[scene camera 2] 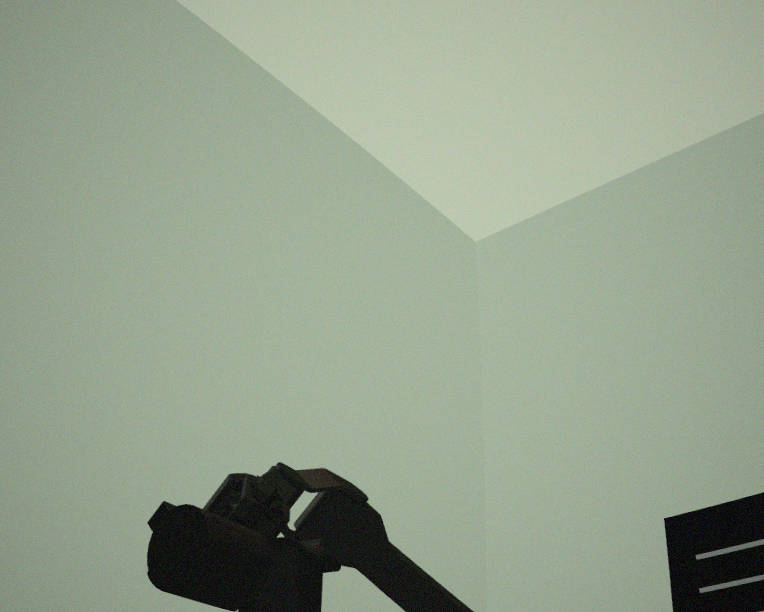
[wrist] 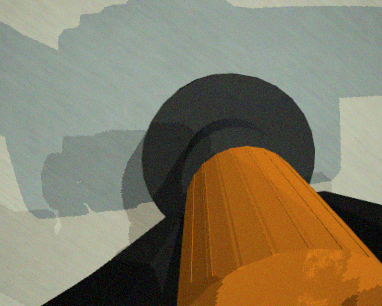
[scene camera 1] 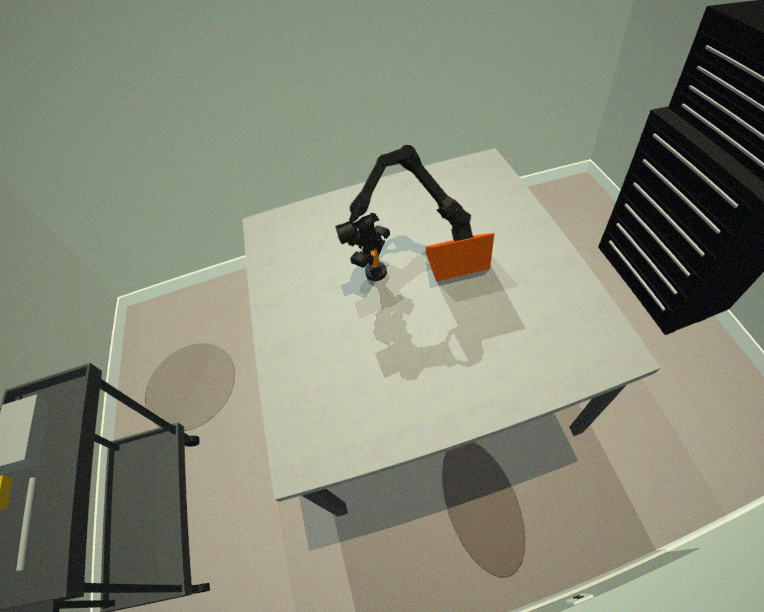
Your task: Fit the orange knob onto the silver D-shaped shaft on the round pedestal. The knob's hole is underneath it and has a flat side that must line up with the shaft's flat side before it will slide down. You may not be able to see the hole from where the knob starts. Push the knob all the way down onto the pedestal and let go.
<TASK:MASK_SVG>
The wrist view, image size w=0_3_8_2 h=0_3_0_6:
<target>gripper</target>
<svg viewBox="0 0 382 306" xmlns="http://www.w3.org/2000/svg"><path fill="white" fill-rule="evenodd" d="M185 214L177 212L167 215L154 228L150 228L142 234L136 242L127 245L121 253L116 254L109 262L102 265L102 268L100 267L95 270L89 277L82 279L81 282L72 285L70 289L66 289L65 292L56 295L56 298L47 300L47 303L40 306L176 306L177 293L179 293L182 242L184 242ZM316 192L322 200L326 200L333 209L333 212L336 212L338 217L343 219L347 227L350 227L352 232L358 235L358 238L361 238L363 244L370 248L371 252L375 254L375 257L382 264L382 205L347 197L347 195L326 192L326 190Z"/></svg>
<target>orange knob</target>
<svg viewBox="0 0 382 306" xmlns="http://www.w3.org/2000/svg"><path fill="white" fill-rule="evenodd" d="M193 175L189 188L186 190L184 242L182 242L179 293L177 293L176 306L382 306L382 264L380 260L375 257L370 248L367 248L366 244L363 244L361 238L358 238L358 235L353 233L350 227L347 227L343 219L338 217L336 212L333 212L333 209L326 200L322 200L320 195L316 193L316 190L310 187L306 180L297 173L297 170L290 163L286 162L285 159L282 159L280 155L265 151L263 148L231 148L225 152L213 155Z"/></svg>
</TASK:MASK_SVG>
